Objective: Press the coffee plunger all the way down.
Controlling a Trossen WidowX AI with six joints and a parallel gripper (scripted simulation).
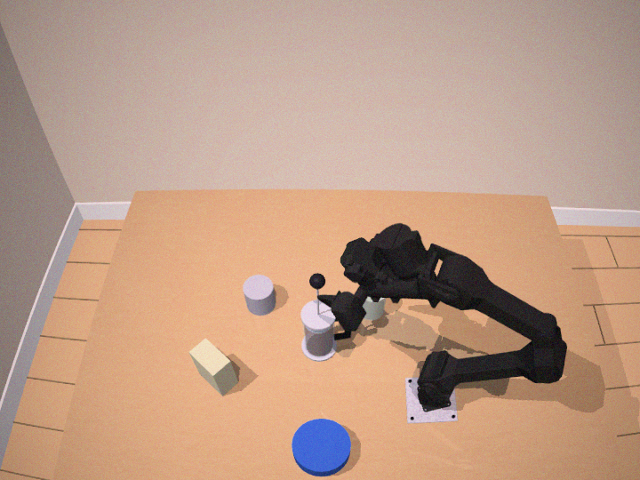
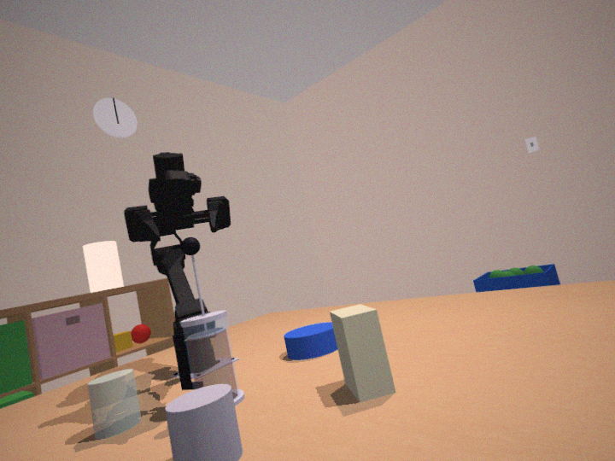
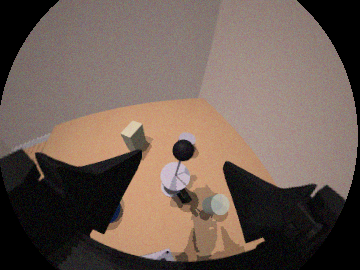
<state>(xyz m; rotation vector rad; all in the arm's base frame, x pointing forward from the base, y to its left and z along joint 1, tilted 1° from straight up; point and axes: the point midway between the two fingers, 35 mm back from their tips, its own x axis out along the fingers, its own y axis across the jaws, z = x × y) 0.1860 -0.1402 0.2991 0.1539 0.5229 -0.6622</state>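
My gripper tip is now 160 mm above the coffee press and 20 mm to the left of it. The rest, counted from my gripper tip: blue disc: 260 mm below, 240 mm to the left, 60 mm ahead; pale green cylinder: 240 mm below, 120 mm behind, 100 mm to the right; lilac-grey cylinder: 250 mm below, 160 mm to the right, 140 mm ahead.
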